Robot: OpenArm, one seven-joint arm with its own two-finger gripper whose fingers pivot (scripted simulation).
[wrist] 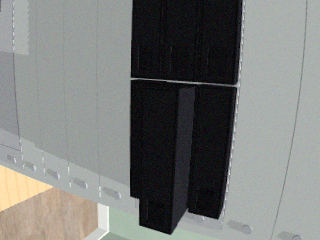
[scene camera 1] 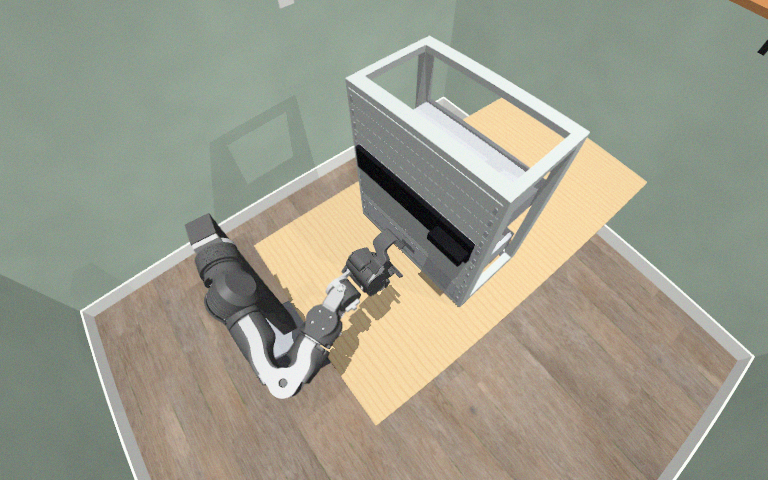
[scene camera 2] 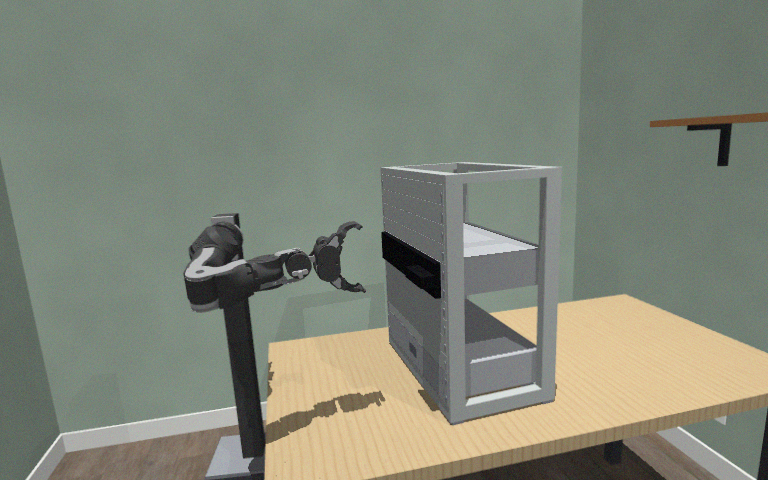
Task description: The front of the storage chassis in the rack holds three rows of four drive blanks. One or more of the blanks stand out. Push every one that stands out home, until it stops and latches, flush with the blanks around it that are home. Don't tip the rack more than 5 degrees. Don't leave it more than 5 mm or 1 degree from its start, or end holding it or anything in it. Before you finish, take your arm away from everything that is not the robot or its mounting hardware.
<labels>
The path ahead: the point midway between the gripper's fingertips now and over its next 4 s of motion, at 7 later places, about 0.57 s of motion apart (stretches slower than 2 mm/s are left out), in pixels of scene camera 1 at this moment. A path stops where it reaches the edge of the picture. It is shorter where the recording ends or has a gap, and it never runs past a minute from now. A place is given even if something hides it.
The gripper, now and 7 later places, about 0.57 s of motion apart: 396,253; 399,246; 391,243; 406,231; 411,228; 414,225; 417,223; 419,222
</labels>
